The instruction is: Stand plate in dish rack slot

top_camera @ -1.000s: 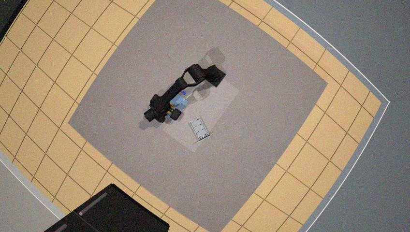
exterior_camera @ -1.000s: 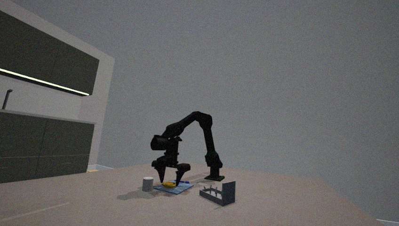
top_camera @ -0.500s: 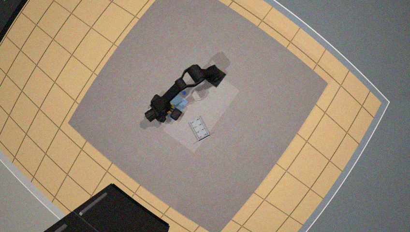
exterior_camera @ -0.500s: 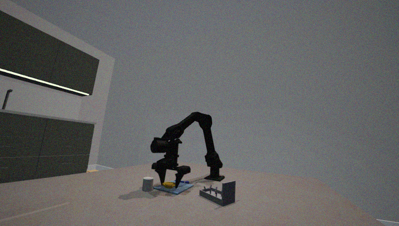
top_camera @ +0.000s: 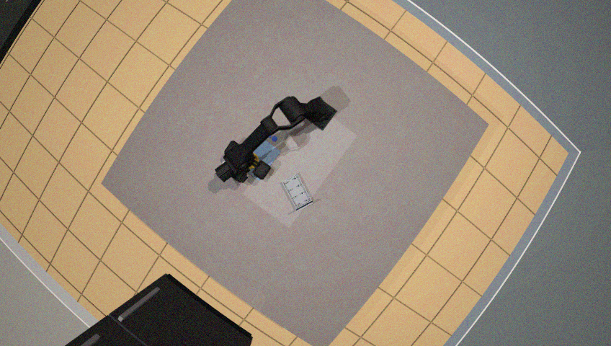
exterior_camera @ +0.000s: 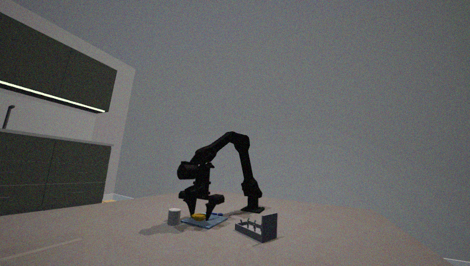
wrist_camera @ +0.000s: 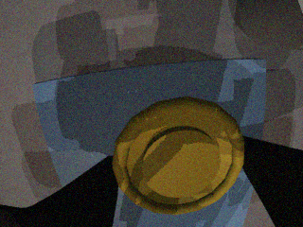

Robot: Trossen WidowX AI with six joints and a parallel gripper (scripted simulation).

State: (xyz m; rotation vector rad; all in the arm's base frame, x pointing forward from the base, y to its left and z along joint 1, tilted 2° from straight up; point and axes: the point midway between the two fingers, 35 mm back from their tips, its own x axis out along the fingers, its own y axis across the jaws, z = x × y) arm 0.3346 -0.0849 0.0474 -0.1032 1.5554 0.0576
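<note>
Right now the light blue mat is 3 cm behind my gripper tip, 1 cm to the left of it and 1 cm below it. The rest, counted from my gripper tip: yellow plate (1 cm above); grey dish rack (23 cm to the left, 3 cm behind, 1 cm above).
</note>
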